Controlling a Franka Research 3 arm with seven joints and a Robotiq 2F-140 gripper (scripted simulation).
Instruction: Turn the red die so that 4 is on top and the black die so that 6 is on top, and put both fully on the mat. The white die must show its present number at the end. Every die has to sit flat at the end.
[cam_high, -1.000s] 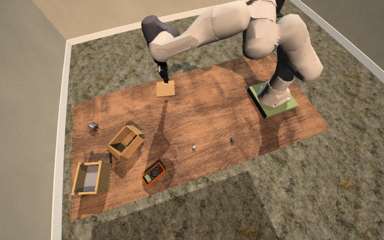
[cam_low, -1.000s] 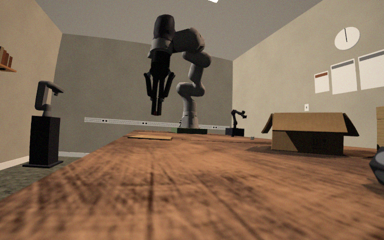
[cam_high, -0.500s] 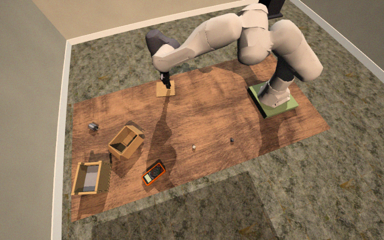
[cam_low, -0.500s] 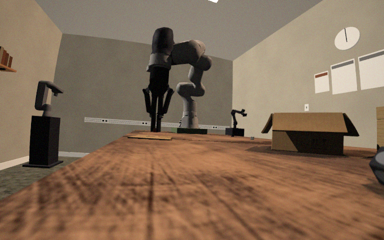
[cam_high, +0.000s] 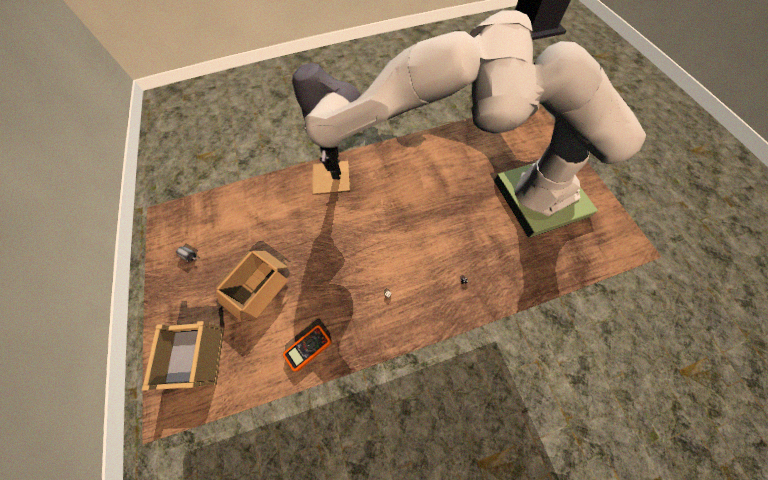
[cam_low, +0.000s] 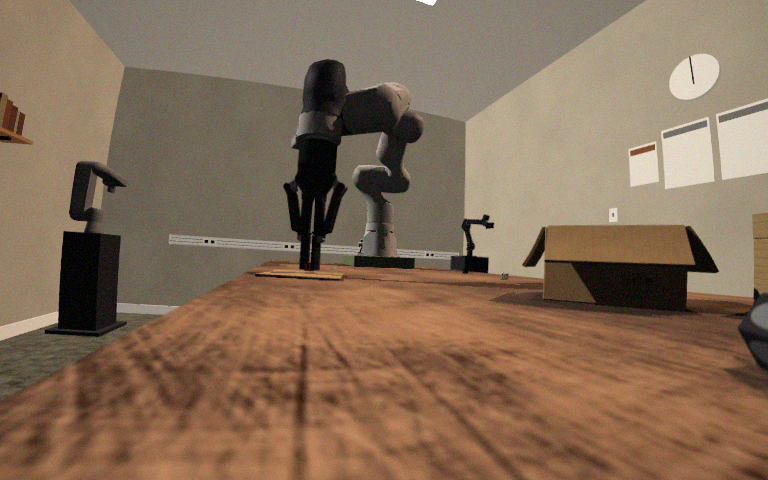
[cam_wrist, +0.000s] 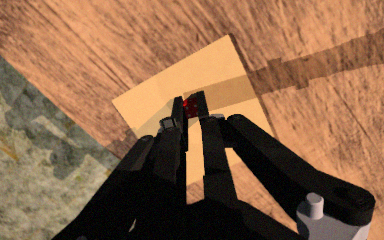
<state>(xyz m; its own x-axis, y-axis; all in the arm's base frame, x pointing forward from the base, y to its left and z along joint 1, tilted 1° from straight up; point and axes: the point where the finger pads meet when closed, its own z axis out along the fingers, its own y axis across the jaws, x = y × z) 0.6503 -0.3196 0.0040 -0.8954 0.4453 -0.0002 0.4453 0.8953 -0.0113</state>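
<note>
Right now the red die is 3 cm below my hand. Also, from my hand: cardboard box: 34 cm ahead, 34 cm to the left; tan mat: 2 cm ahead, 1 cm to the right, 4 cm below; white die: 5 cm behind, 49 cm to the left, 4 cm below.
</note>
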